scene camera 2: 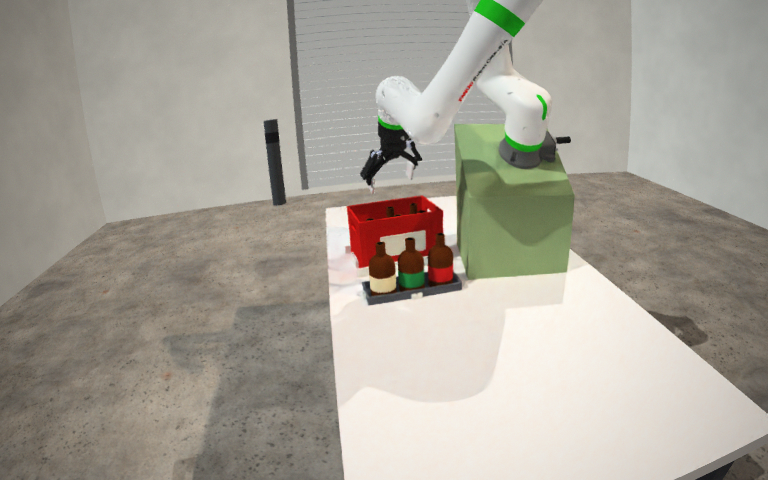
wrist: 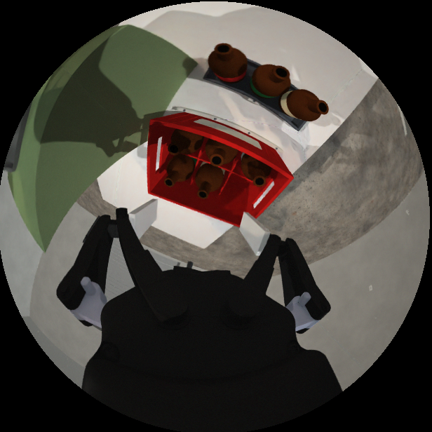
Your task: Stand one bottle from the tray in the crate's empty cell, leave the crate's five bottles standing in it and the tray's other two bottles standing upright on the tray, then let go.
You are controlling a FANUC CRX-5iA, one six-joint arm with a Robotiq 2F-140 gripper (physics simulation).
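Places are measured from the arm's base along level axes (x right, y back, z down), in metres.
Pixels of known places: gripper, fingertip midpoint: (scene camera 2: 390,183); arm's base at its link origin: (scene camera 2: 520,153).
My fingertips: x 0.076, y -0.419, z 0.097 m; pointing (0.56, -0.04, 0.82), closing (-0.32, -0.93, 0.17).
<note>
For each thing: its top centre in the pictures, then the offset to it from my fingertips. "*": a spot on its surface instead. Level surfaces: height alone.
- dark tray at a spot on its surface: (scene camera 2: 390,297) * dz +0.245, dx -0.294, dy -0.043 m
- red crate at its top centre: (scene camera 2: 393,208) dz +0.085, dx +0.006, dy +0.005 m
- white table at its surface level: dz +0.260 m
Three brown bottles stand upright on the dark tray (scene camera 2: 390,297) (wrist: 272,110): one with a cream label (scene camera 2: 382,271) (wrist: 302,105), one with green (scene camera 2: 411,264) (wrist: 270,80) and one with red (scene camera 2: 440,261) (wrist: 227,62). The red crate (scene camera 2: 365,237) (wrist: 277,167) stands behind the tray. In the wrist view five brown bottles stand in its cells, and the empty cell (wrist: 241,192) is at the lower right corner. My gripper (scene camera 2: 391,180) (wrist: 199,214) is open, with nothing between its fingers, above the crate's far side. The crate wall hides the lower parts of its bottles in the scene view.
The green pedestal (scene camera 2: 512,226) (wrist: 75,150) bearing the arm stands right of the crate and tray in the scene view. The white table (scene camera 2: 566,362) has its left edge close to the crate and tray. A dark post (scene camera 2: 274,164) stands on the floor behind.
</note>
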